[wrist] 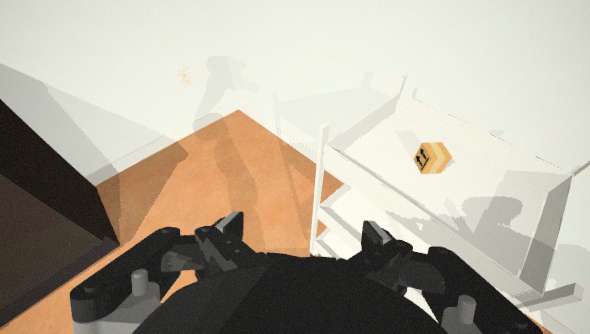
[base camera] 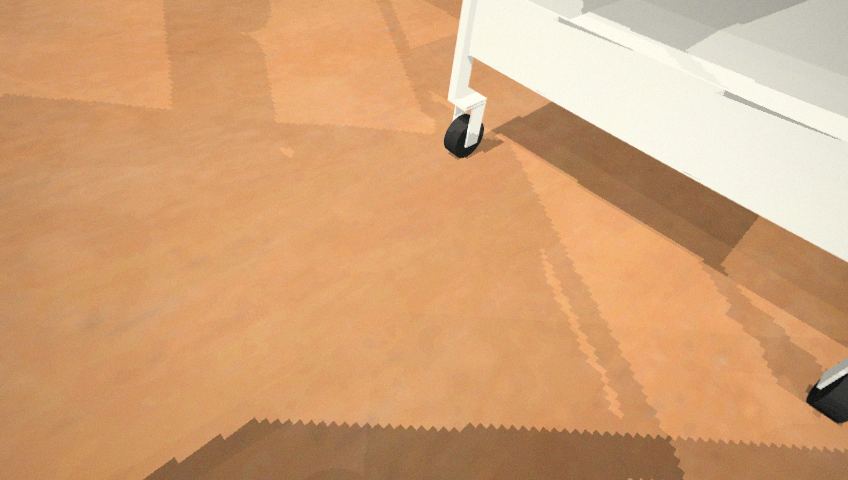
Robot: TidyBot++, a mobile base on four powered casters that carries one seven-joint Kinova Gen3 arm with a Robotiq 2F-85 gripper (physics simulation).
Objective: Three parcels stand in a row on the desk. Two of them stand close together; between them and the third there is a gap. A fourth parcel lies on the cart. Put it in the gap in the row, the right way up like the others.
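Frame: origin at the arm's base, x right, y back, z down, level; centimetres.
Where they show: gripper, fingertip midpoint: (wrist: 302, 229).
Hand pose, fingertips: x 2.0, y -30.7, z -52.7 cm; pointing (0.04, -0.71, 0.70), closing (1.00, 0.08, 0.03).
Things, the pixels of their centre, and the offset from my fingertips. "spot": a spot on its surface instead. Level surfaces: height alone.
- fourth parcel, body centre: (wrist: 431, 158) dy -28.4, dx +31.5, dz +23.3 cm
- black caster, surface spot: (base camera: 462, 136) spot: dy -28.2, dx +6.5, dz +88.7 cm
- wooden floor, its level: dz +92.3 cm
The fourth parcel (wrist: 432, 158), a small orange-yellow box with a paler stripe and black arrows on one side face, stands in the top tray of the white cart (wrist: 372, 172) (base camera: 642, 113), at the right of the wrist view. The arrows point up towards the top of the view, leaning slightly left. My gripper (wrist: 302, 229) is open and empty, with the parcel well beyond and to the right of its fingertips. The desk's row of three parcels does not show in either view.
In the base camera view the cart's lower part stands at the upper right, with a black caster (base camera: 462, 136) on the wooden floor (base camera: 297, 267). In the wrist view a dark piece of furniture (wrist: 45, 240) stands at the left, and a pale wall (wrist: 320, 40) is behind the cart.
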